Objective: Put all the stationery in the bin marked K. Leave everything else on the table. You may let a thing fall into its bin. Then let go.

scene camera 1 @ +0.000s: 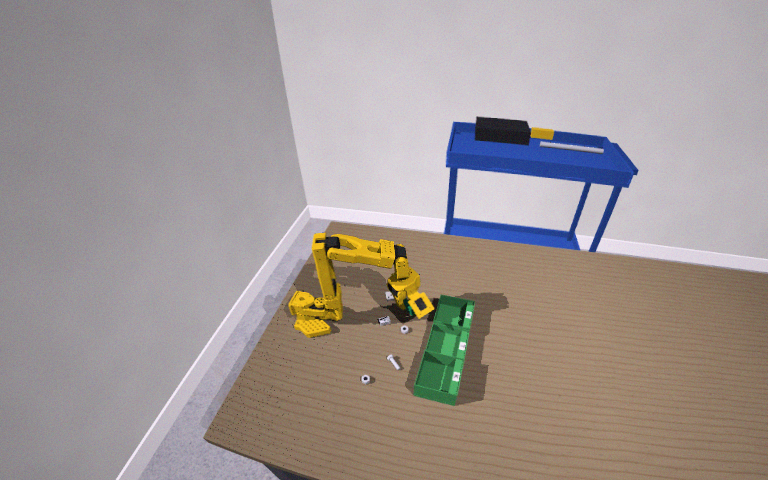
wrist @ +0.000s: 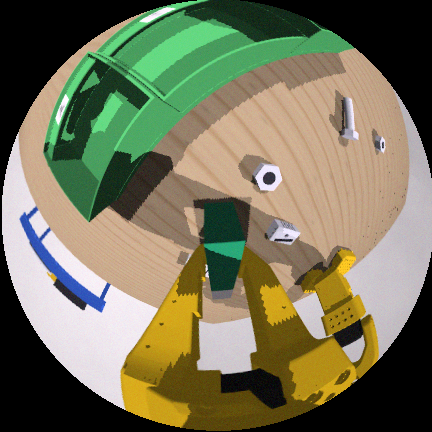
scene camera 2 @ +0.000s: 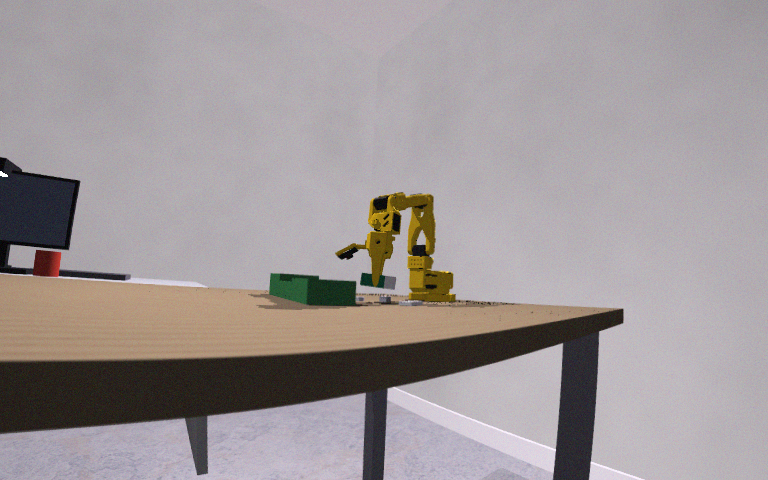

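Pixels of known places: hand at its tool point: (scene camera 1: 409, 304) (wrist: 208, 251) (scene camera 2: 375, 283); arm's base at its link origin: (scene camera 1: 324, 321) (wrist: 325, 265) (scene camera 2: 425, 300).
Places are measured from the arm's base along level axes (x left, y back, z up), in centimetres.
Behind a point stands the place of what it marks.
Note:
My gripper (scene camera 1: 408, 311) @(x 6.5, y -19.5, z 3.6 cm) (scene camera 2: 377, 282) (wrist: 224, 250) @(x 6.5, y -19.5, z 3.6 cm) is shut on a dark green block with a pale end, like an eraser (scene camera 2: 369, 279) @(x 5.6, y -20.3, z 4.4 cm) (wrist: 223, 220) @(x 4.0, y -21.0, z 4.5 cm). It holds the block above the table, beside the far compartment of the green bin (scene camera 1: 434, 392) @(x -14.5, y -28.6, z 3.7 cm) (scene camera 2: 331, 292) @(x 10.5, y -30.8, z 2.0 cm) (wrist: 215, 75), not over it. The bin has three compartments, each with a small white label; I cannot read the letters. Dark patches show in the far compartment; I cannot tell whether they are shadow or a thing.
On the table (scene camera 1: 566, 367) @(x -2.3, y -56.5, z 0.0 cm) lie a hex nut (scene camera 1: 404, 329) @(x 1.2, y -19.5, z 0.8 cm) (wrist: 269, 177) @(x 1.3, y -19.5, z 0.9 cm), a slotted white block (scene camera 1: 384, 320) @(x 2.6, y -14.4, z 1.0 cm) (wrist: 283, 232) @(x 2.8, y -14.9, z 1.1 cm), a bolt (scene camera 1: 393, 362) @(x -7.9, y -19.0, z 0.8 cm) (wrist: 348, 117) @(x -7.4, y -19.2, z 0.8 cm) and a second nut (scene camera 1: 365, 379) @(x -13.2, y -14.2, z 0.8 cm) (wrist: 381, 144). Another white piece (scene camera 1: 389, 295) @(x 10.9, y -13.6, z 0.7 cm) is partly hidden behind a jaw in the wrist view.

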